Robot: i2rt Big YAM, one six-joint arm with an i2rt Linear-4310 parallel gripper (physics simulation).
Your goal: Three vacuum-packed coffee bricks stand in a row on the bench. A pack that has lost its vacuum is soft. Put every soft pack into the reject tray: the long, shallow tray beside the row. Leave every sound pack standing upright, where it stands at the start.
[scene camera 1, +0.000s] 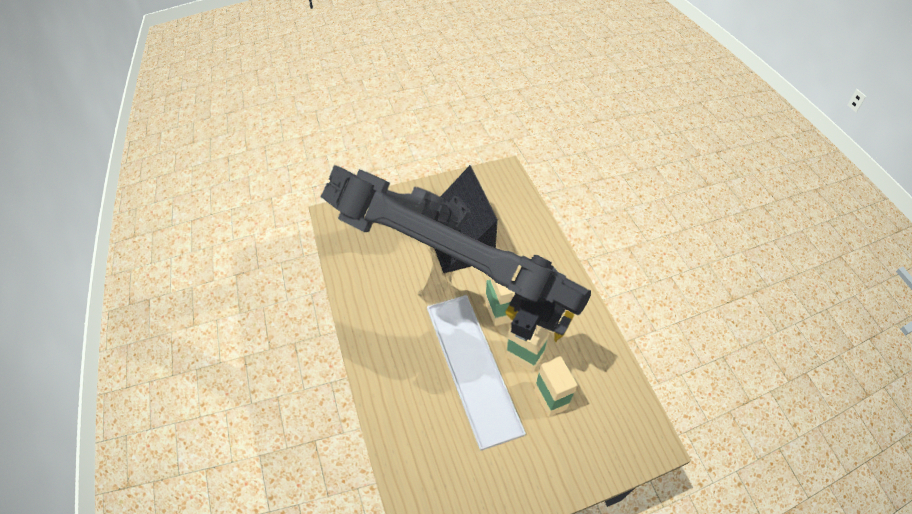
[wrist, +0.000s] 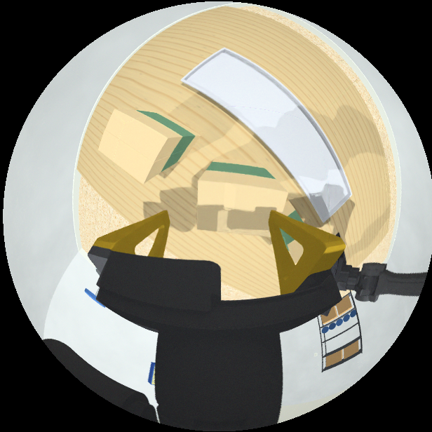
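Pixels of known places: gripper, fingertip midpoint: (scene camera 1: 537, 332); arm's base at its link origin: (scene camera 1: 453, 220).
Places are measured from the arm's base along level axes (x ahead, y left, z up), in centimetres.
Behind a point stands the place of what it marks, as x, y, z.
Three cream packs with green bands stand upright in a row on the bench. The end pack farthest from the arm base (scene camera 1: 556, 381) (wrist: 135, 142) is at the left in the wrist view. The middle pack (scene camera 1: 526, 349) {45.8, -2.4, 1.8} (wrist: 240, 192) lies ahead of the fingers, with gripper shadow on it. The pack nearest the base (scene camera 1: 496, 301) {30.9, -2.6, 2.3} (wrist: 296, 219) is partly hidden by the arm and the right finger. My gripper (scene camera 1: 537, 323) {45.1, 0.4, 6.7} (wrist: 218, 215) is open and empty, above and beside the middle pack. The long white reject tray (scene camera 1: 488, 408) {52.0, -15.3, -7.5} (wrist: 270, 110) holds no pack. Softness cannot be told by look.
The wooden bench (scene camera 1: 408, 408) {43.6, -32.7, -7.7} (wrist: 150, 75) carries the row and the tray side by side. The dark arm base (scene camera 1: 475, 210) {4.0, 4.9, 5.9} stands beyond the row's far end. The arm's long link (scene camera 1: 440, 239) {32.8, -17.5, 36.1} passes over the bench near the pack closest to the base.
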